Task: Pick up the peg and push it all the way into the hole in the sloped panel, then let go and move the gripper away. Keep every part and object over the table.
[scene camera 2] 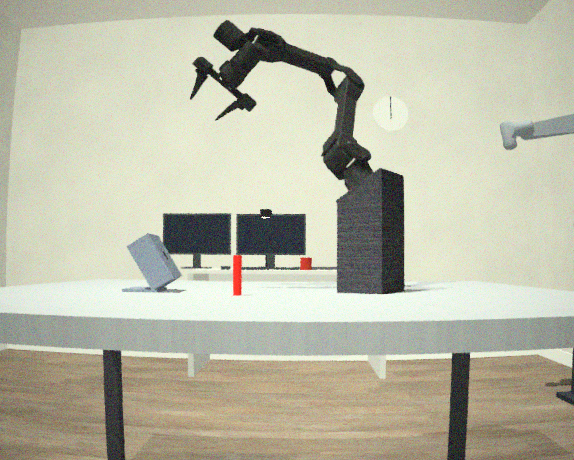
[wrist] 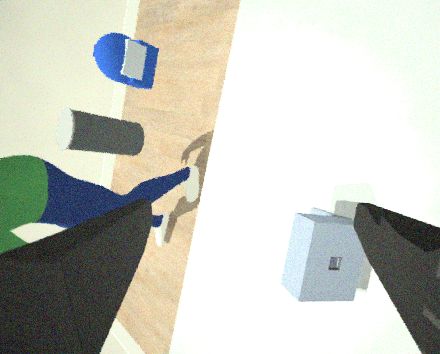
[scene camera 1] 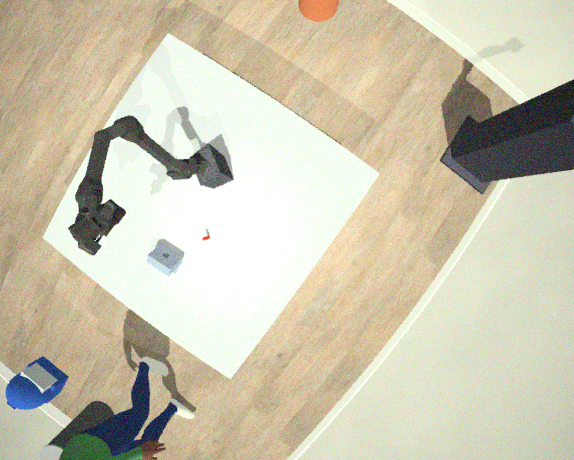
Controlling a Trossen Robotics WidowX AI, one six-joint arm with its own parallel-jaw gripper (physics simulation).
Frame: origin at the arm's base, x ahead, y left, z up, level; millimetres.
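Seen in the pictures: gripper, fingertip midpoint: (scene camera 2: 202,109) (wrist: 252,211) (scene camera 1: 102,236); arm's base, origin of the base link: (scene camera 2: 367,190) (scene camera 1: 201,164).
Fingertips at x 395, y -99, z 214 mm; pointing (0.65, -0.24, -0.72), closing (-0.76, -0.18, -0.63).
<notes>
Offsets run from my fingertips to a thing's top centre. Level surfaces: height alone.
The red peg {dy +241, dx -112, dz -364 mm} (scene camera 1: 206,238) (scene camera 2: 237,275) stands upright on the white table {dz -445 mm} (scene camera 1: 300,200) (scene camera 2: 440,305). The peg does not show in the wrist view. The blue-grey sloped panel {dy +130, dx +87, dz -318 mm} (scene camera 1: 172,249) (scene camera 2: 152,264) (wrist: 320,240) is a tilted block on a thin base, with a small square hole in its face, and stands apart from the peg. The hole looks empty in the wrist view. My gripper (scene camera 2: 203,109) (wrist: 252,211) is open, its fingers wide apart with nothing between them. It hangs high above the table, well above the panel and the peg.
The arm's dark pedestal (scene camera 1: 217,170) (scene camera 2: 370,240) stands on the table. A seated person (scene camera 1: 117,425) (wrist: 75,195) and a blue object (scene camera 1: 32,387) (wrist: 112,57) are beyond the table edge. Two monitors (scene camera 2: 197,233) (scene camera 2: 270,233) stand behind the table.
</notes>
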